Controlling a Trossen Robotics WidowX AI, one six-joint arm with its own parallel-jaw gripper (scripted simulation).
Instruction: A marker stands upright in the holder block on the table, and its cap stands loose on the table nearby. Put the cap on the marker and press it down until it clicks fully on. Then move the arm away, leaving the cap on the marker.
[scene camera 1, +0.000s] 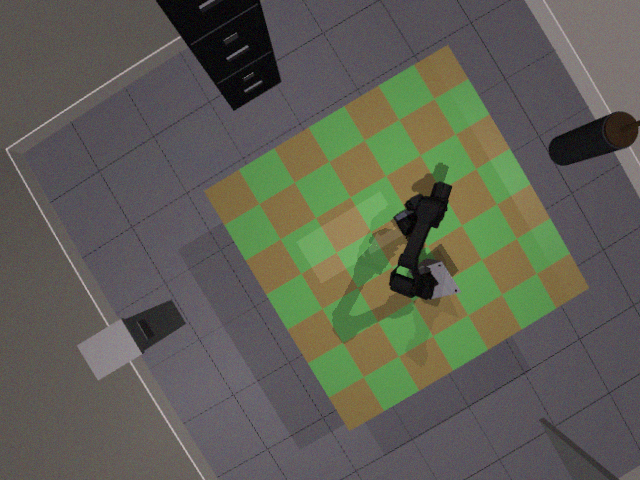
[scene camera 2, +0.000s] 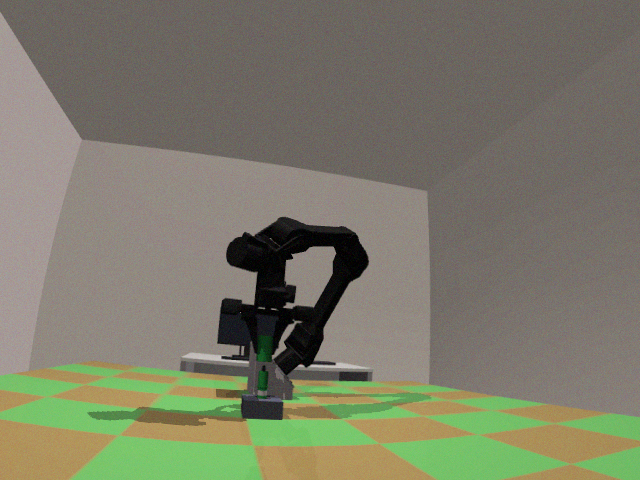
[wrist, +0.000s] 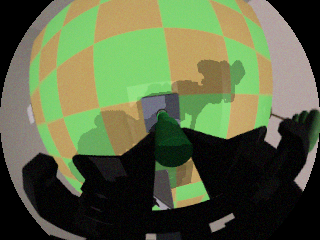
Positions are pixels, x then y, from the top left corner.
Scene:
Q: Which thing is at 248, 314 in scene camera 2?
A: My gripper.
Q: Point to my gripper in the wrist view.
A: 168, 133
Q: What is my gripper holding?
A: A green cap.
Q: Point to a green cap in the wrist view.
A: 172, 148

